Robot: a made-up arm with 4 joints.
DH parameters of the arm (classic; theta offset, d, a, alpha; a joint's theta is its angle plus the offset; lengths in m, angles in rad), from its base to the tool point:
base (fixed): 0 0 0 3.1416
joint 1: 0 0.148 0.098 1.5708
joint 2: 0 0.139 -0.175 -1.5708
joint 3: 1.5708 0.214 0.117 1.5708
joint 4: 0 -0.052 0.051 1.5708
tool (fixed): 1.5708 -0.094 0 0
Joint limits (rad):
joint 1: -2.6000..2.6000
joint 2: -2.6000..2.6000
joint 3: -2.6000..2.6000
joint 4: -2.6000..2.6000
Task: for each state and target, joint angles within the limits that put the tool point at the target. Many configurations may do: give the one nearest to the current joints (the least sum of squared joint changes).
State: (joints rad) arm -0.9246 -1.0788 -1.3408 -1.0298
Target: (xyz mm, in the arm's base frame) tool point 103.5 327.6 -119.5
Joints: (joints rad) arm -0.9999 -1.4852 -1.5840 -0.9208
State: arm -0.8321 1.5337 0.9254 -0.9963
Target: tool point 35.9 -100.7 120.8
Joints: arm -1.1451 1.6424 0.1313 -1.2650
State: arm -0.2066 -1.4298 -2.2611 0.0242
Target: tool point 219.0 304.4 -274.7
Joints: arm -0.5636 -0.9786 -1.8282 -0.4328
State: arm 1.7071 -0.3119 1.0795 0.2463
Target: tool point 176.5 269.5 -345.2
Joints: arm 1.8431 0.3318 0.9347 0.2779
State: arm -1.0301 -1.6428 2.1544 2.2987
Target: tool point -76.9 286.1 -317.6
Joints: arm -1.1494 -1.3915 2.5965 2.6000
